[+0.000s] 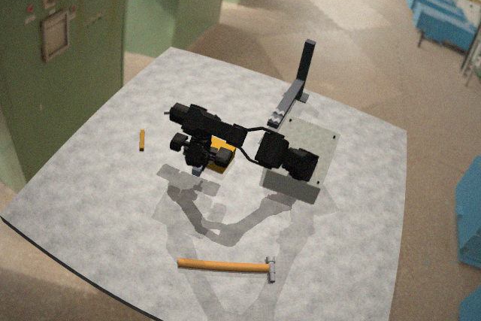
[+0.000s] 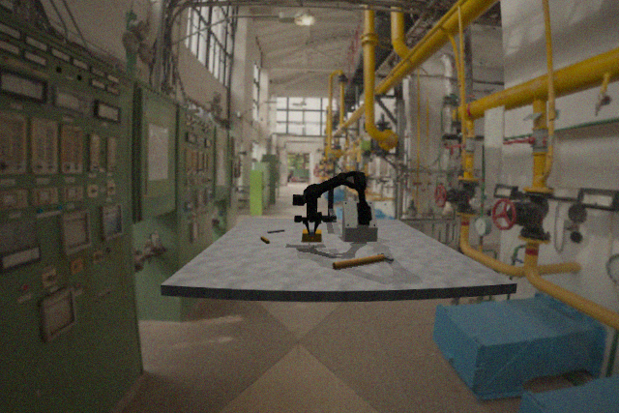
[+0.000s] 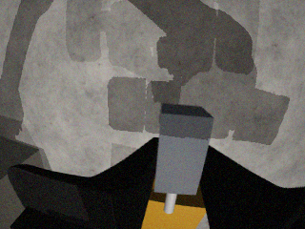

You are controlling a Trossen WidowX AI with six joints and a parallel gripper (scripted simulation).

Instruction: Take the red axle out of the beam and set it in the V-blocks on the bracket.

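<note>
Now: gripper tip 130 mm to the left of the beam and 40 mm above it. From my gripper tip the other things lie so: short orange stick (270 mm ahead, 60 mm to the right, 50 mm below); then block (20 mm to the right, 10 mm above).
</note>
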